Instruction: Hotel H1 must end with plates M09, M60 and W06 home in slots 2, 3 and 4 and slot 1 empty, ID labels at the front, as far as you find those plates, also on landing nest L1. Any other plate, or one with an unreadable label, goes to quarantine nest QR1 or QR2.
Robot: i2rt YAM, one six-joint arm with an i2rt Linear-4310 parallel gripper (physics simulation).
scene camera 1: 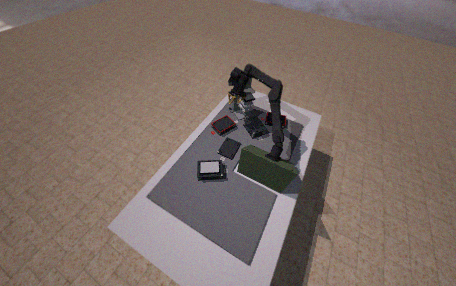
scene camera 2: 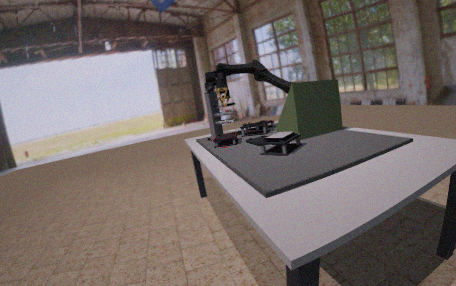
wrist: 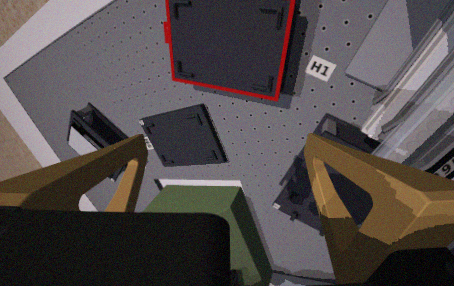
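Where they show: gripper, fingertip midpoint: [scene camera 1: 233, 103] [scene camera 2: 224, 104] [wrist: 225, 142]; arm's base, link origin: [scene camera 1: 273, 157] [scene camera 2: 309, 103].
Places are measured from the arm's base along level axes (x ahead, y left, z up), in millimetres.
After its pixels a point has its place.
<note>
Hotel H1 [scene camera 2: 215, 117] @[x 490, y -367, z -17 mm] is the dark tower at the far end, with clear and pale plates stacked in it. In the wrist view, clear plates [wrist: 417, 95] @[x 442, y -312, z -5 mm] show at the right, beside a dark edge with a white label of which a "9" shows. Slot numbers cannot be read. My gripper [scene camera 1: 235, 100] @[x 444, y -204, z 62 mm] [scene camera 2: 223, 100] @[x 444, y -204, z 62 mm] [wrist: 225, 142] @[x 444, y -204, z 62 mm] is open and empty, high beside the hotel's upper part. A red-rimmed quarantine nest [scene camera 1: 223, 124] @[x 474, y -122, z -116 mm] [wrist: 227, 45] @[x 478, y -137, z -116 mm] stands near the hotel with no plate on it. A white-topped plate [scene camera 1: 209, 167] @[x 309, y 256, z -92 mm] [scene camera 2: 281, 135] @[x 313, y 272, z -92 mm] rests on a black nest [scene camera 1: 212, 177] @[x 268, y 280, z -150 mm] [scene camera 2: 284, 148] @[x 336, y 342, z -129 mm]; its label is unreadable.
A green block [scene camera 1: 267, 167] @[x -5, y 117, z 54 mm] [scene camera 2: 317, 107] @[x 24, y 120, z -16 mm] [wrist: 200, 200] @[x 181, y -3, z -120 mm] stands by the arm's base. A low black stand [scene camera 1: 229, 148] @[x 310, y 24, z -144 mm] [wrist: 185, 135] @[x 329, y -1, z -144 mm] lies mid-mat. A dark nest [scene camera 1: 256, 128] @[x 232, y -232, z -96 mm] stands near the hotel. A second red-rimmed nest [scene camera 1: 276, 119] is behind the arm.
</note>
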